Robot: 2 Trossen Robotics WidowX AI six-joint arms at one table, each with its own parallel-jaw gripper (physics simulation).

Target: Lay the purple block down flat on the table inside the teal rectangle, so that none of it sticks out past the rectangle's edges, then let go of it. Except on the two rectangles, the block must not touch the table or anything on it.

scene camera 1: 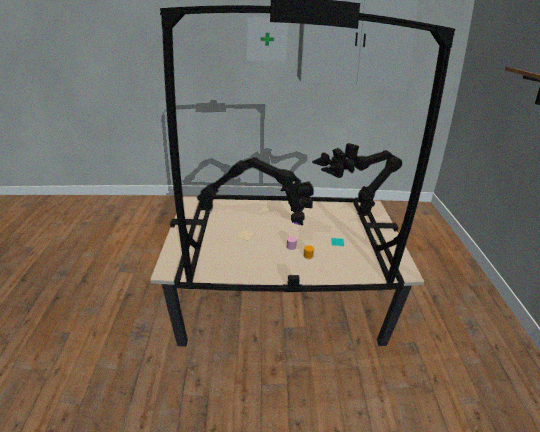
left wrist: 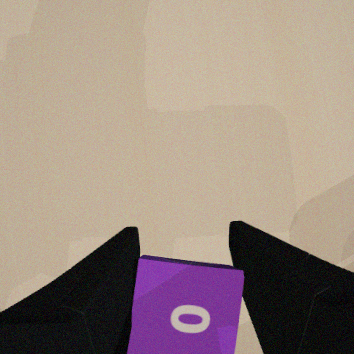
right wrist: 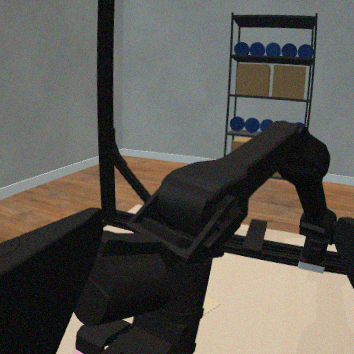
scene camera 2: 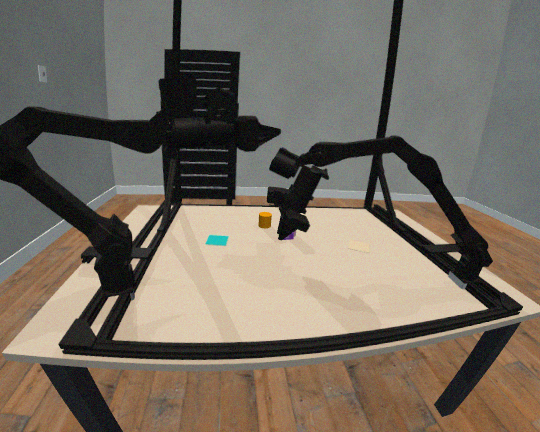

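Where they show: left gripper, fingertip midpoint: (scene camera 1: 302,223) (left wrist: 183,235) (scene camera 2: 279,236); right gripper, fingertip midpoint: (scene camera 1: 316,165) (right wrist: 222,225) (scene camera 2: 270,129); left arm's base at its link origin: (scene camera 1: 206,207) (right wrist: 312,257) (scene camera 2: 465,276); right arm's base at its link origin: (scene camera 1: 364,212) (scene camera 2: 118,286).
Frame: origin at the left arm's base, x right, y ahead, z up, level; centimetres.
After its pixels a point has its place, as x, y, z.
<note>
My left gripper (scene camera 1: 297,221) {14.8, 53.0, 3.6} (scene camera 2: 291,233) (left wrist: 183,235) {14.8, 53.0, 3.6} is shut on the purple block (scene camera 1: 297,223) {16.3, 50.6, 4.2} (scene camera 2: 289,235) {13.0, 50.4, 5.0} (left wrist: 186,302) {14.8, 51.3, 5.5}, which bears a white "0". It holds the block above the middle of the table, clear of the surface. The teal rectangle (scene camera 1: 337,242) {21.9, 71.2, -1.8} (scene camera 2: 217,240) {21.0, 71.3, -1.8} lies on the table farther off, to the right in scene camera 1. The pale rectangle (scene camera 1: 246,235) {21.3, 25.8, -1.8} (scene camera 2: 358,246) {20.6, 26.0, -1.8} lies on the other side. My right gripper (scene camera 1: 323,163) {8.1, 57.8, 32.5} (scene camera 2: 268,132) {8.1, 57.8, 32.5} is open and empty, raised high over the table.
A pink cylinder (scene camera 1: 291,243) {30.2, 48.2, 1.8} and an orange cylinder (scene camera 1: 309,251) {36.1, 56.5, 2.3} (scene camera 2: 265,219) {31.9, 56.3, 1.5} stand between the held block and the teal rectangle. A black frame (scene camera 1: 170,129) {60.1, 6.7, 64.1} surrounds the table (scene camera 1: 234,266) {45.6, 23.8, -1.9}. A shelf rack (right wrist: 229,88) stands by the far wall.
</note>
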